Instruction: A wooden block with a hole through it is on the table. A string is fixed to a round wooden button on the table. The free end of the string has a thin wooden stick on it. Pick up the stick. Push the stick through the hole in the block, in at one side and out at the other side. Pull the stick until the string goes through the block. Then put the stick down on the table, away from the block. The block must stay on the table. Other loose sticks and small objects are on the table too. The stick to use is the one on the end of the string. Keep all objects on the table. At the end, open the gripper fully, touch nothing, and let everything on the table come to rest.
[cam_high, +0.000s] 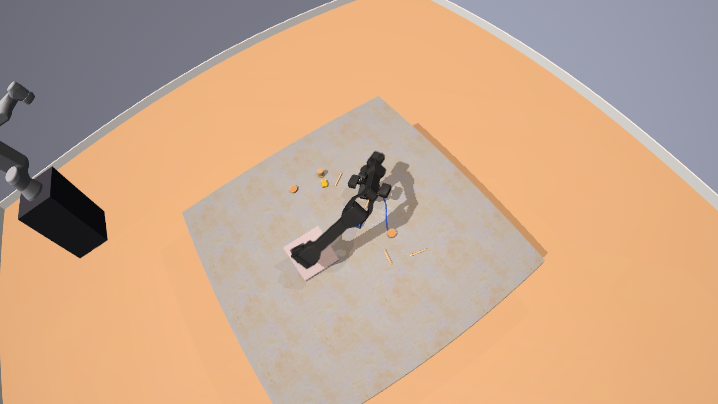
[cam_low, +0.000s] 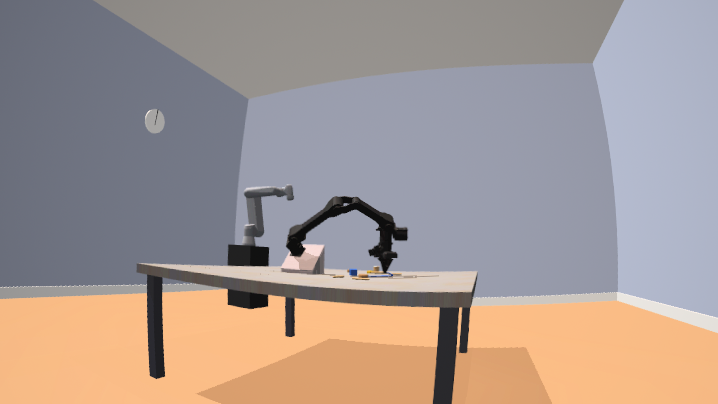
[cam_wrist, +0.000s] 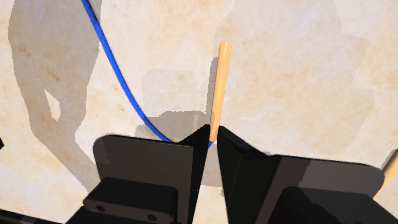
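The blue block lies 120 mm behind my gripper tip and 90 mm to the right of it. Round my gripper tip: thin wooden stick 10 mm to the right, 10 mm behind; then round wooden button 210 mm to the right, 20 mm behind, 10 mm below; then yellow block 190 mm to the left, 140 mm behind, 10 mm below.
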